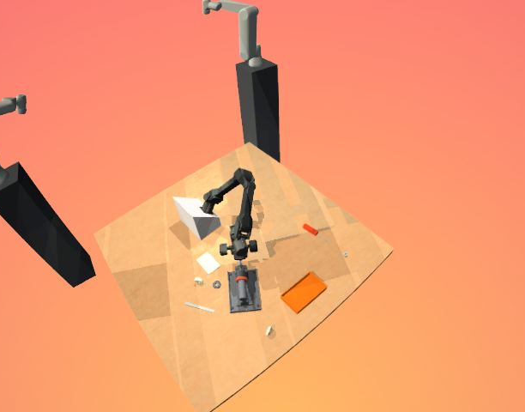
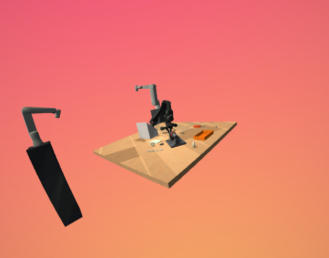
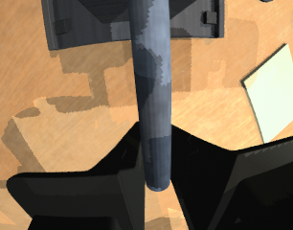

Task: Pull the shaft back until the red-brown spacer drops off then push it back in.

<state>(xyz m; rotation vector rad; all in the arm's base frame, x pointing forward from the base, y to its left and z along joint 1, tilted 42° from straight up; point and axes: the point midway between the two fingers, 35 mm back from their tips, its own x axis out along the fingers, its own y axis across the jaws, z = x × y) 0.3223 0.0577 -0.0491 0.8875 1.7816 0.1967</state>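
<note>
The blue-grey shaft is 60 mm ahead of my gripper tip, 30 mm to the right of it and 30 mm above it. Round my gripper tip: red-brown spacer (140 mm ahead, 70 mm to the right, 30 mm above); grey support (160 mm ahead, 90 mm to the right); pale card (150 mm to the right, 90 mm behind, 40 mm below).
</note>
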